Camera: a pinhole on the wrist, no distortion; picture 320 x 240 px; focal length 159.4 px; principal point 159.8 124.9 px. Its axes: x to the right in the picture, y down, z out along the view. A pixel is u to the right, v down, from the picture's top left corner.
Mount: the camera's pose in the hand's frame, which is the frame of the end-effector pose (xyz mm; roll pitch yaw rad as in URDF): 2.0 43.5 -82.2 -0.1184 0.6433 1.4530
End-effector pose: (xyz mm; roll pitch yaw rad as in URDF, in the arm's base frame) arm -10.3 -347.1 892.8 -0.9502 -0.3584 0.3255
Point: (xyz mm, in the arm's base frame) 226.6 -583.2 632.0
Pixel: behind the camera
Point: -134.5 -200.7 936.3
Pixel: 44 145
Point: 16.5 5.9 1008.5
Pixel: 99 36
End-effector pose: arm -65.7 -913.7 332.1 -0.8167 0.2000 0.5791
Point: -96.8 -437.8 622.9
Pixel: 42 49
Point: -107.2 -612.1 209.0
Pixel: 189 39
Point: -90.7 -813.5 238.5
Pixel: 179 55
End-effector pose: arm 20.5 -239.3 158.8 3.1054 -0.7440 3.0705
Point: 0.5 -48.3 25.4
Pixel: 147 159
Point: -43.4 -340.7 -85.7
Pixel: outside the picture
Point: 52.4 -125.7 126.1
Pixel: 155 172
